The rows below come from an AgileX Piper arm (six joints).
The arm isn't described. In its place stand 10 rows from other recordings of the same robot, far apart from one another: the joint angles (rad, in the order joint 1, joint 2, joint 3, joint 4, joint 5, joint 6), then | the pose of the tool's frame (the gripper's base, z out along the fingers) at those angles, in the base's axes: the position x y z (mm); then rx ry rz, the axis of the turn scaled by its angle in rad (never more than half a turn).
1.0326, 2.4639, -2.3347, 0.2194, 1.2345, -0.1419 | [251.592 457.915 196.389 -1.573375 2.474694 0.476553]
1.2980, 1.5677, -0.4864, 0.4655, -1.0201, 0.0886 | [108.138 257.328 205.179 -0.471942 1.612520 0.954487]
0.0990, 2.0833, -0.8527, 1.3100, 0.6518, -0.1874 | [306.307 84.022 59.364 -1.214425 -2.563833 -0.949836]
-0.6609, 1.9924, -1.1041, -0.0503, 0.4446, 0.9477 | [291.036 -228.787 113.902 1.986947 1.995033 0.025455]
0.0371, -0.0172, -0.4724, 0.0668, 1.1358, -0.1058 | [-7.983 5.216 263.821 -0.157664 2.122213 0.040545]
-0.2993, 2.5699, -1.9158, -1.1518, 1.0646, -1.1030 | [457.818 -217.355 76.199 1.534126 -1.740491 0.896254]
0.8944, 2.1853, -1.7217, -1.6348, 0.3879, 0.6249 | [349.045 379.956 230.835 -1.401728 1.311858 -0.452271]
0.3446, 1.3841, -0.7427, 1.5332, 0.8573, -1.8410 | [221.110 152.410 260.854 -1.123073 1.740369 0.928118]
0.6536, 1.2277, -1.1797, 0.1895, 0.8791, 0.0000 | [191.843 163.561 367.226 -0.713155 2.353703 0.526315]
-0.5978, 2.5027, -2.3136, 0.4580, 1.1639, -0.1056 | [458.564 -267.538 178.530 0.804138 2.550880 0.430709]
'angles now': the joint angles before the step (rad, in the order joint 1, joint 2, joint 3, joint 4, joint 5, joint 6). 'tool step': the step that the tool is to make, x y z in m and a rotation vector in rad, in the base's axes. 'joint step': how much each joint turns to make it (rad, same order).
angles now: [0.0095, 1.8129, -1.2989, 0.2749, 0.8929, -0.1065]
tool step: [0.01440, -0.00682, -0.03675, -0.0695, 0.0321, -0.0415]
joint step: [-0.0001, 0.1002, -0.0011, -0.0876, -0.0802, 0.0685]
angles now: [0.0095, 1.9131, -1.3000, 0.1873, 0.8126, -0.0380]
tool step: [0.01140, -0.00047, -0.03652, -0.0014, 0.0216, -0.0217]
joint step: [-0.0001, 0.0998, -0.0020, 0.0066, -0.0783, 0.0058]
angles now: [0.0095, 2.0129, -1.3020, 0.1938, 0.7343, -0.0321]
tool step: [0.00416, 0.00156, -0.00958, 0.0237, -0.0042, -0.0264]
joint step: [-0.0001, 0.0286, -0.0034, 0.0338, -0.0305, 0.0012]
